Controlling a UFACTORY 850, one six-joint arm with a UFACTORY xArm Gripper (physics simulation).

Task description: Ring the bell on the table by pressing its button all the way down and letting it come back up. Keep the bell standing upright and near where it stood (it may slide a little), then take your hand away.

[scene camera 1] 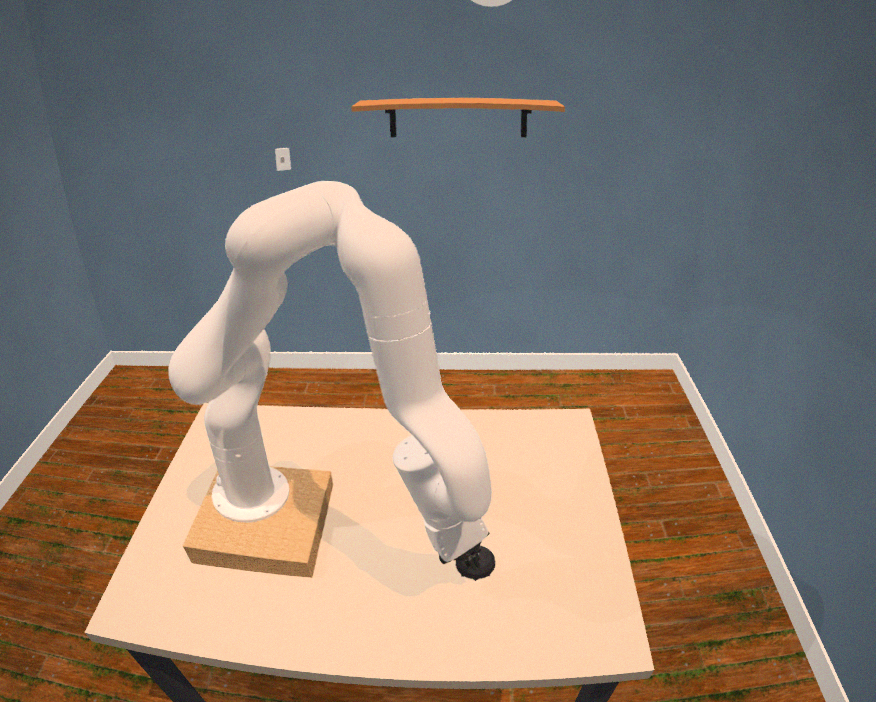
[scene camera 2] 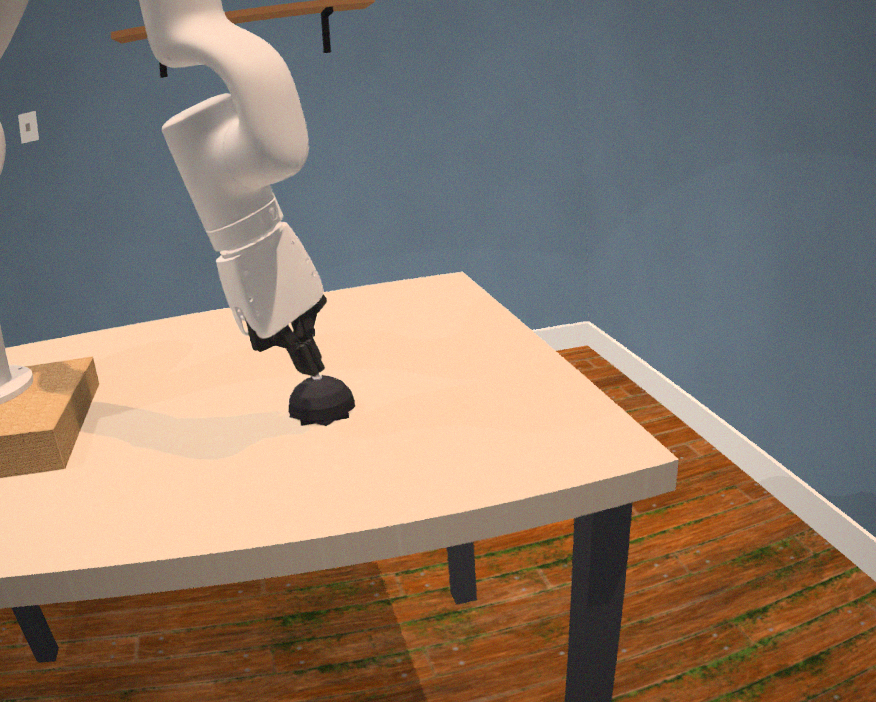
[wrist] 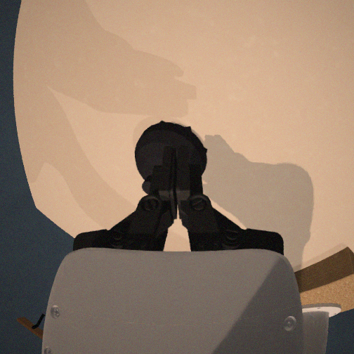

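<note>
The black dome-shaped bell [scene camera 1: 478, 568] [scene camera 2: 321, 403] [wrist: 150, 142] stands upright on the pale table [scene camera 1: 541, 621] [scene camera 2: 438, 453] [wrist: 280, 100]. My gripper [scene camera 1: 473, 553] [scene camera 2: 314, 370] [wrist: 178, 161] is shut and empty. It is tilted, with its fingertips right over the top of the bell in scene camera 2. A small light bit of the button's stem [scene camera 2: 316, 376] shows just below the fingertips. In the wrist view the fingers cover much of the bell, and a dark rounded edge, probably the button's cap [wrist: 147, 187], peeks out left of them. Whether the fingers touch the button is hidden.
The arm's base stands on a wooden block [scene camera 1: 248, 552] [scene camera 2: 32, 449] [wrist: 330, 290] at the table's left side in scene camera 1. An orange shelf [scene camera 1: 457, 103] [scene camera 2: 292, 10] is on the blue wall behind, far from the gripper.
</note>
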